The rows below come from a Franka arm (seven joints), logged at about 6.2 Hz.
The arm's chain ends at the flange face. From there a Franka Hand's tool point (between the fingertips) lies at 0.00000 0.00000 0.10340 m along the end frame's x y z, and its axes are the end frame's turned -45 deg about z.
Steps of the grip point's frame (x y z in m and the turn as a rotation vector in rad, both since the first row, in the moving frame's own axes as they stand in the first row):
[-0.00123, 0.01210, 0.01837, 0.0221, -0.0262, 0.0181]
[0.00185, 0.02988, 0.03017, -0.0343, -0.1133, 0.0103]
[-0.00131, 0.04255, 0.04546, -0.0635, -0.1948, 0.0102]
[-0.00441, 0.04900, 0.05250, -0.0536, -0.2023, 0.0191]
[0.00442, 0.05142, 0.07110, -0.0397, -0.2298, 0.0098]
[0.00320, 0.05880, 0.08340, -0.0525, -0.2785, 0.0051]
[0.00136, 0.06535, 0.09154, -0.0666, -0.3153, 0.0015]
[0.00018, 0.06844, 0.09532, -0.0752, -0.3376, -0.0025]
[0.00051, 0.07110, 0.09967, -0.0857, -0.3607, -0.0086]
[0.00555, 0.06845, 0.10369, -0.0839, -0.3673, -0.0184]
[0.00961, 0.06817, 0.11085, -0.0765, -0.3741, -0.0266]
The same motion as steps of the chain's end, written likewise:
[0.01122, 0.00916, 0.01843, -0.0029, -0.0342, 0.0181]
[0.02825, 0.00908, 0.03089, -0.1044, -0.0559, 0.0103]
[0.03879, 0.01231, 0.04762, -0.1826, -0.0928, 0.0102]
[0.04250, 0.01930, 0.05476, -0.1809, -0.1051, 0.0191]
[0.05335, 0.01378, 0.07390, -0.1906, -0.1344, 0.0098]
[0.06021, 0.01548, 0.08752, -0.2341, -0.1598, 0.0051]
[0.06506, 0.01782, 0.09686, -0.2700, -0.1759, 0.0015]
[0.06729, 0.01866, 0.10144, -0.2919, -0.1855, -0.0025]
[0.07015, 0.01793, 0.10670, -0.3157, -0.1945, -0.0086]
[0.07226, 0.01208, 0.11094, -0.3190, -0.2004, -0.0184]
[0.07580, 0.00898, 0.11830, -0.3186, -0.2104, -0.0266]

